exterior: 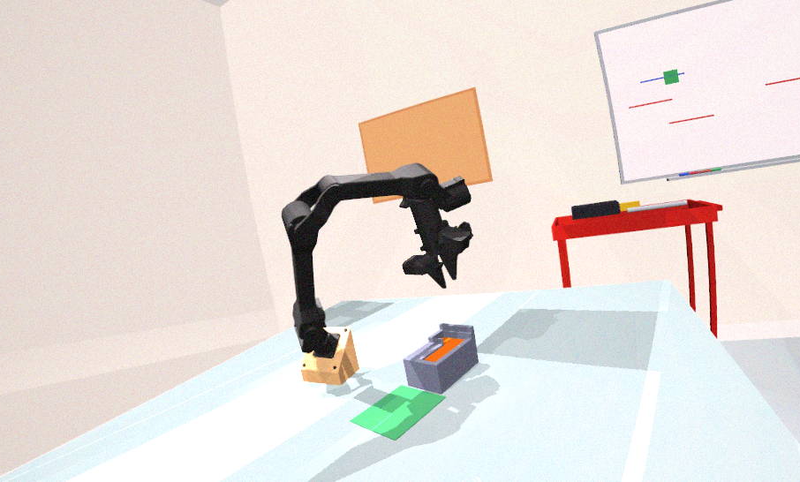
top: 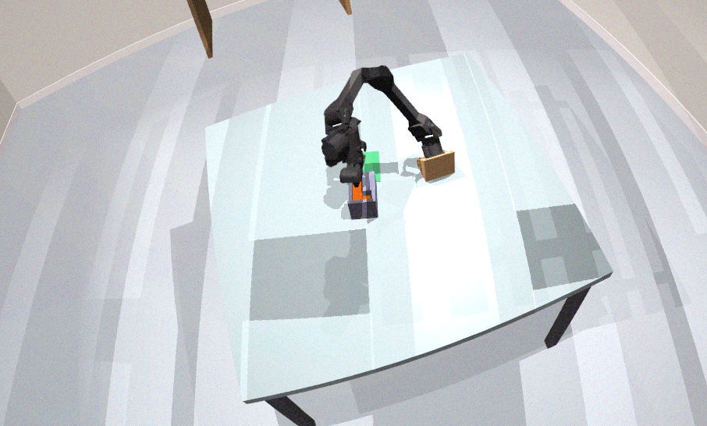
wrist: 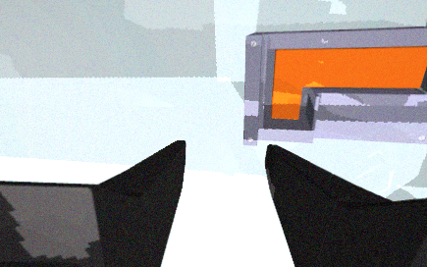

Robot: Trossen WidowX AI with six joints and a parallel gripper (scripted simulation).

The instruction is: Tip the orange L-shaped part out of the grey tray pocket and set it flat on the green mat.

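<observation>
Right now the orange L-shaped part is 10 mm behind my gripper tip, 60 mm to the right of it and 140 mm below it. The rest, counted from my gripper tip: green mat (60 mm behind, 220 mm to the right, 200 mm below).
</observation>
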